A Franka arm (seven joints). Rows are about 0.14 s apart.
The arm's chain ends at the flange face. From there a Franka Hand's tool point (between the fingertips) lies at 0.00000 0.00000 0.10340 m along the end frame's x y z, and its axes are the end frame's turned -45 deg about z.
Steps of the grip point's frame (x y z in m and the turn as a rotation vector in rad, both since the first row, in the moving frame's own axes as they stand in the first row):
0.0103 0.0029 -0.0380 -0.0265 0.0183 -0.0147
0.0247 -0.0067 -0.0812 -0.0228 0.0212 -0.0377
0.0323 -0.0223 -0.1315 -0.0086 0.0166 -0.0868
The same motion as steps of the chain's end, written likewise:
0.0061 -0.0058 -0.0379 -0.0058 0.0317 -0.0147
0.0095 -0.0223 -0.0811 -0.0011 0.0311 -0.0377
0.0053 -0.0379 -0.1315 0.0057 0.0178 -0.0868

